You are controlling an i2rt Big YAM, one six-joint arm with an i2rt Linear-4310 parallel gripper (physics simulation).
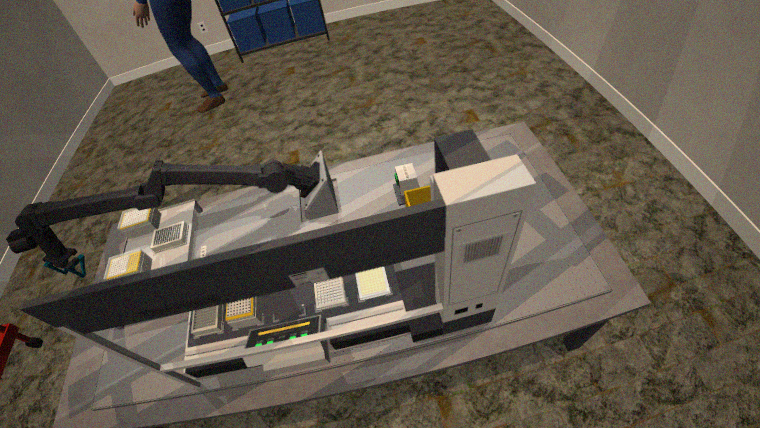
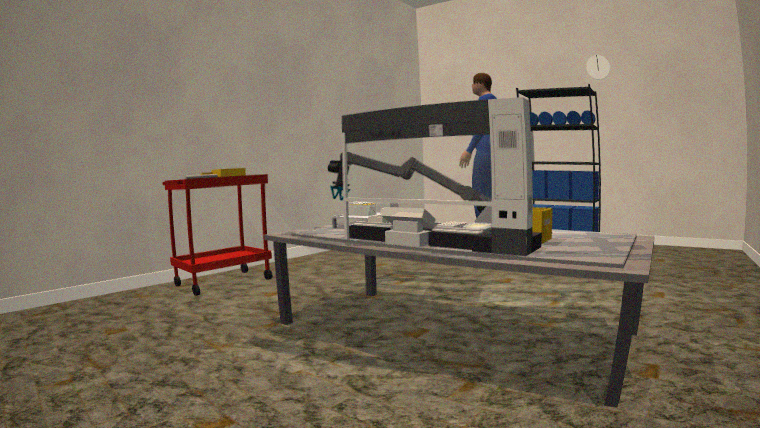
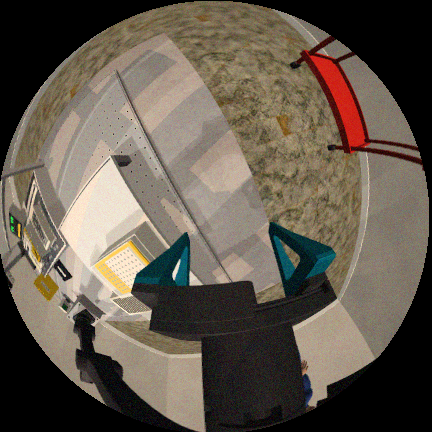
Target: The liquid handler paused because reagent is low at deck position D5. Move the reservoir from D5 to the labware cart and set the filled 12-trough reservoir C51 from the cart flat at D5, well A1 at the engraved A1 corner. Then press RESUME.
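Places are measured from the arm's base along level axes (x ahead, y left, z up), in metres.
Where they show: gripper, fingertip midpoint: (image 1: 75, 274) (image 2: 337, 199) (image 3: 229, 231); arm's base, link origin: (image 1: 311, 180) (image 2: 488, 209) (image 3: 83, 318).
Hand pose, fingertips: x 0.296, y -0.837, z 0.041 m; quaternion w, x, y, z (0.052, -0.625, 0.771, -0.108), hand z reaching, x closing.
Note:
Things, the pixels of their centre, and the offset from my fingertips. "pt": a spot on its surface instead.
- pale platform, body centre: (image 3: 137, 270) (image 1: 158, 260) dx -0.094, dy +0.241, dz -0.108 m
- slotted reservoir-like block, body centre: (image 3: 132, 300) (image 1: 169, 237) dx -0.158, dy +0.299, dz -0.065 m
- white-and-yellow box, body centre: (image 3: 124, 271) (image 1: 124, 265) (image 2: 362, 204) dx -0.029, dy +0.183, dz -0.023 m
- yellow-edged box, body centre: (image 1: 136, 217) dx -0.243, dy +0.148, dz -0.023 m
- pale ribbed block, body centre: (image 1: 208, 312) (image 3: 41, 227) (image 2: 383, 219) dx +0.150, dy +0.525, dz -0.066 m
- handler's dark beam, surface spot: (image 1: 239, 265) pt dx +0.304, dy +0.879, dz +0.396 m
- white tower, body centre: (image 1: 471, 269) (image 2: 512, 175) dx +0.224, dy +1.257, dz +0.139 m
My gripper (image 1: 64, 268) (image 2: 340, 192) (image 3: 229, 231) has teal fingers standing open and empty, high beyond the table's left end. On the pale platform (image 1: 162, 257) (image 3: 95, 200) below, a slotted reservoir-like block (image 1: 170, 235) stands between a white-and-yellow box (image 1: 126, 264) (image 3: 122, 267) and another yellow-edged box (image 1: 136, 217). On the liquid handler's dark deck (image 1: 417, 281), a pale ribbed block (image 1: 206, 319) stands left of a yellow-edged rack (image 1: 240, 308). The screen (image 1: 287, 330) shows an orange bar and green buttons. The labels C51, D5, RESUME and the A1 corners cannot be read.
The handler's dark beam (image 1: 239, 265) (image 2: 414, 122) spans above its deck, joined to a white tower (image 1: 481, 233) (image 2: 510, 154). A white plate (image 1: 329, 292) and a pale yellow plate (image 1: 373, 282) stand on the deck. A red cart (image 2: 223, 182) (image 3: 345, 105) stands apart. A person (image 2: 481, 154) stands behind the table.

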